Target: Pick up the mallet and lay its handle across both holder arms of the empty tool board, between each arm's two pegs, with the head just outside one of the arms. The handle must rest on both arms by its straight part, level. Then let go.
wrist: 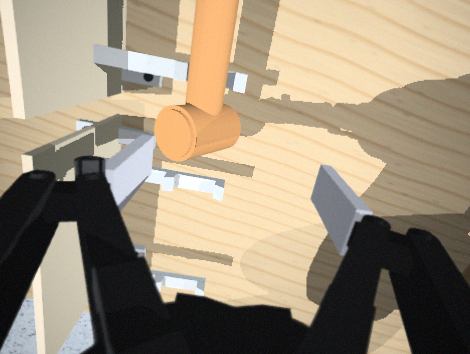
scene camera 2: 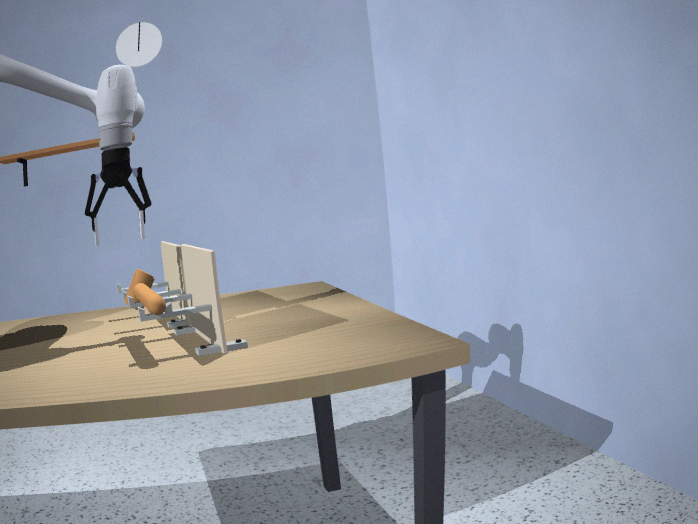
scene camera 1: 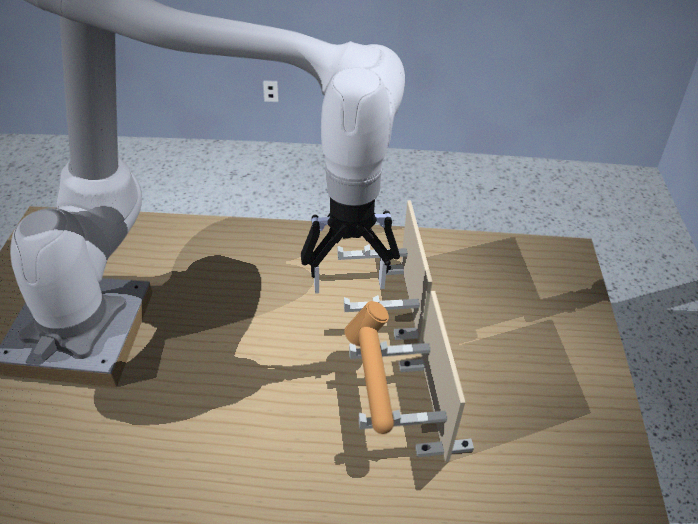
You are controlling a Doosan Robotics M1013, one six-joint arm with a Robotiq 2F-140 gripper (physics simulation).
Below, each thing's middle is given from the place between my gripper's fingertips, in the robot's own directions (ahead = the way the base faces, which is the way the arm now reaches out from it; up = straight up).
Right now the orange mallet [scene camera 1: 362, 331] is 12 cm below my hand, 9 cm to the right of it and 7 cm ahead of it.
